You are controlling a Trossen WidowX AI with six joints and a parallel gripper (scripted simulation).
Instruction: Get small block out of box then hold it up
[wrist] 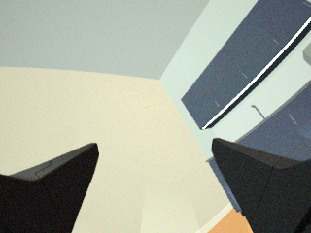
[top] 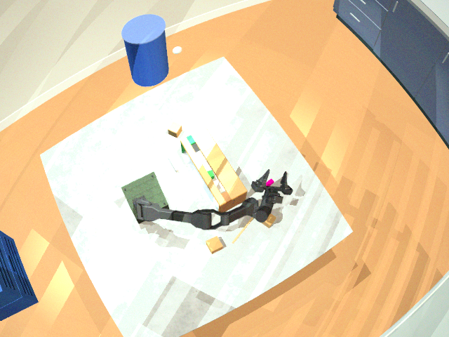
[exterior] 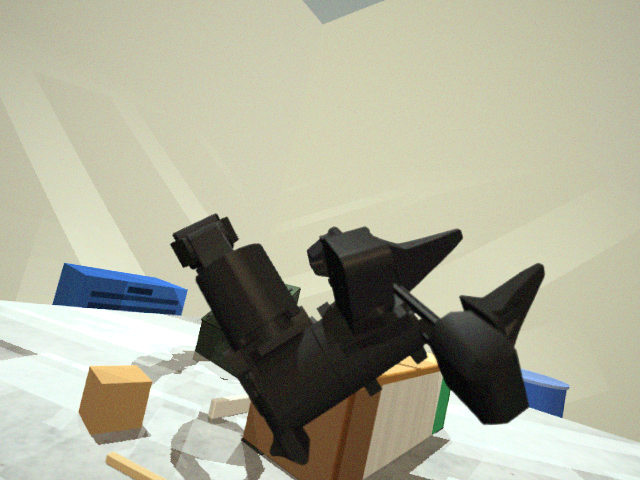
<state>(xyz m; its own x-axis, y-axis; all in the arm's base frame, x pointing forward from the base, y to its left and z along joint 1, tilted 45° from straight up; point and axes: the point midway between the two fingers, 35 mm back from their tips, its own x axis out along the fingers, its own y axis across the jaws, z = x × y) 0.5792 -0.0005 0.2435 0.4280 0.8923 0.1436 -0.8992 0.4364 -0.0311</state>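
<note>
Right now my gripper tip is 240 mm past the green block, 190 mm above it and 170 mm to the right of it. From my gripper tip the other things lie so: long tan box: 260 mm behind, 220 mm below, 200 mm to the left; thin stick: 280 mm below, 190 mm behind, 110 mm to the right.
</note>
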